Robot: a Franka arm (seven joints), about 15 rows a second.
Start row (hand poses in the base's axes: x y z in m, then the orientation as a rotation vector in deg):
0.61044, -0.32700, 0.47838, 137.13, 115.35, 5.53
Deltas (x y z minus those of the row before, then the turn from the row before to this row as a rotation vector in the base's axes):
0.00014, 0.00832, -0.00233, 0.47, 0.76, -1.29
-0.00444, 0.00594, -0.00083, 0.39, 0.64, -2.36
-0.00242, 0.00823, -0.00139, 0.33, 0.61, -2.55
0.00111, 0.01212, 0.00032, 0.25, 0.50, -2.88
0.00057, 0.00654, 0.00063, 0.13, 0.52, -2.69
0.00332, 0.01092, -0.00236, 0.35, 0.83, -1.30
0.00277, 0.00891, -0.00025, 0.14, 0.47, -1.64
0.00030, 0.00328, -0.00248, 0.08, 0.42, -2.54
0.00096, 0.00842, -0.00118, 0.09, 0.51, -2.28
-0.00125, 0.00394, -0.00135, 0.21, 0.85, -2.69
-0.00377, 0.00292, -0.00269, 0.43, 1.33, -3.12
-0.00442, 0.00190, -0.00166, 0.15, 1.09, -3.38
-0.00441, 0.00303, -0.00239, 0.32, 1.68, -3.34
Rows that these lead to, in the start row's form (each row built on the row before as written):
0.61058, -0.31868, 0.47605, -138.94, -114.18, -5.10
0.60614, -0.31274, 0.47522, -140.79, -110.88, -4.70
0.60372, -0.30451, 0.47383, -142.79, -107.36, -4.28
0.60483, -0.29239, 0.47415, -145.11, -103.47, -3.93
0.60540, -0.28585, 0.47478, -147.23, -99.83, -3.44
0.60872, -0.27493, 0.47242, -147.77, -97.73, -2.70
0.61149, -0.26602, 0.47217, -148.87, -95.40, -2.27
0.61179, -0.26274, 0.46969, -150.74, -91.93, -1.90
0.61275, -0.25432, 0.46851, -152.28, -88.73, -1.40
0.61150, -0.25038, 0.46716, -153.83, -84.82, -0.57
0.60773, -0.24746, 0.46447, -155.22, -80.08, 0.71
0.60331, -0.24556, 0.46281, -156.95, -75.13, 1.83
0.59890, -0.24253, 0.46042, -158.13, -70.00, 3.63

